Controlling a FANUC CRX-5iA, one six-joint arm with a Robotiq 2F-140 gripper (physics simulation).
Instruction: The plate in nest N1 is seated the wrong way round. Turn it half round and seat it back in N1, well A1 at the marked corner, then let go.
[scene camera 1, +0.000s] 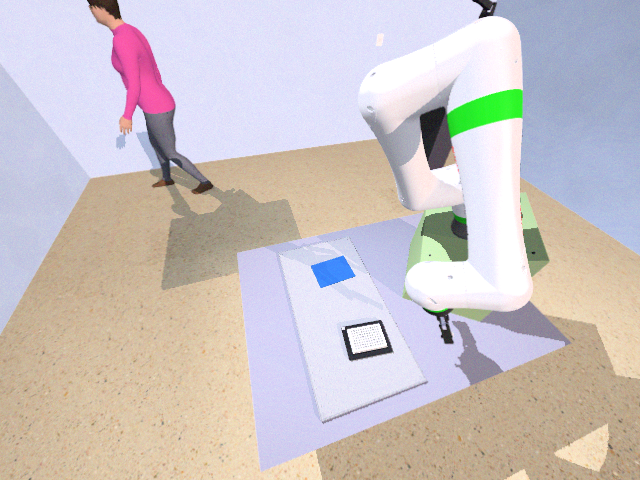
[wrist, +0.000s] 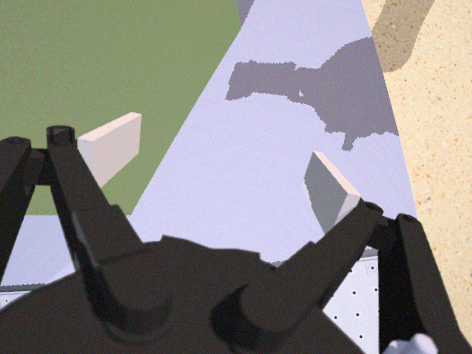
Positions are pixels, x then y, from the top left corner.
Scene:
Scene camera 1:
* white well plate: 366, 338
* flat blue rectangle: 335, 270
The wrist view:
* my gripper: 224, 151

